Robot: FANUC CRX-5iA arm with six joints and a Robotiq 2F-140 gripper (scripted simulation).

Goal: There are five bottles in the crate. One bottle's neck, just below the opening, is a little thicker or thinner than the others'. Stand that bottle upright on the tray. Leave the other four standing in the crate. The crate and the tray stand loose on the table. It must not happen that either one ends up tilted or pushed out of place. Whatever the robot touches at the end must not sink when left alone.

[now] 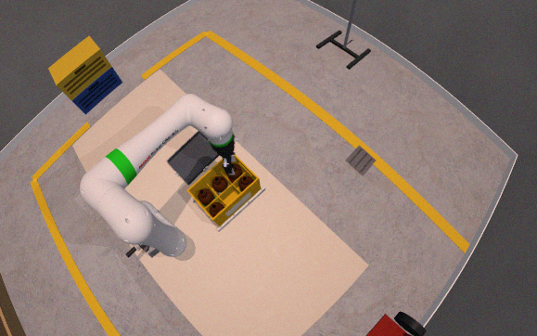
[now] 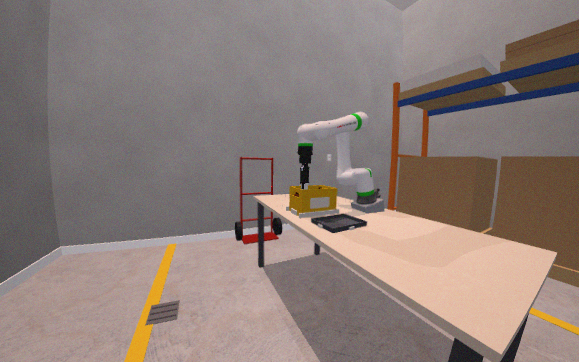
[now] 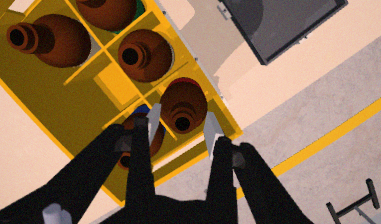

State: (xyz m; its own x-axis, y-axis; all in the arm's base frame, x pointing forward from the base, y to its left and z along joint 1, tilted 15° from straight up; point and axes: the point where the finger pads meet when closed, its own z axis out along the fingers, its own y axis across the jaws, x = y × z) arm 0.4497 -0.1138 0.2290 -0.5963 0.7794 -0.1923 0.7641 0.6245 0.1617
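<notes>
Now: hand 9 cm past the brown bottle, 8 cm above it and 1 cm to the right of it. The rest, counted from my hand: yellow crate (10 cm behind, 9 cm below, 3 cm to the right); dark tray (26 cm to the left, 16 cm below, 6 cm behind).
</notes>
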